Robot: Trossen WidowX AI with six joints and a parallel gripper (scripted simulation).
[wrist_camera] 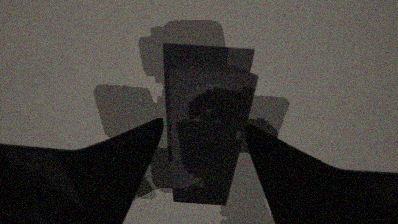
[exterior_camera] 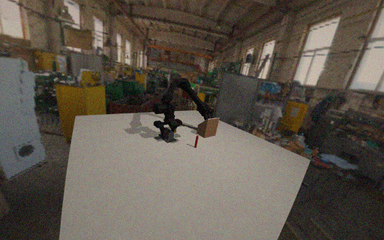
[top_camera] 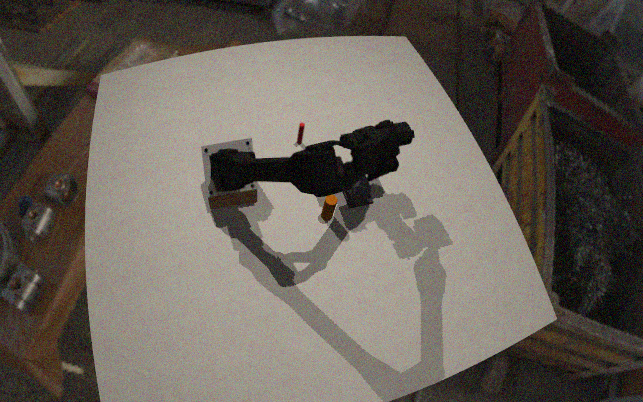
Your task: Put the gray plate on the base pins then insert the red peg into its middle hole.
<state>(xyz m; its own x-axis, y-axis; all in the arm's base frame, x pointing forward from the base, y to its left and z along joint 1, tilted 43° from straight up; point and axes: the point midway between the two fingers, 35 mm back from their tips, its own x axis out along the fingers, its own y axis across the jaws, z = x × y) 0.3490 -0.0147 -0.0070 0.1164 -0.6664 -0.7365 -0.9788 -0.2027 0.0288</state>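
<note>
My gripper tip is now 2 cm above the gray base. From my gripper tip the other things lie so: orange cylinder: 9 cm behind, 8 cm to the right, 2 cm above; then gray plate: 2 cm above; then red peg: 13 cm behind, 16 cm to the left, 2 cm above.
</note>
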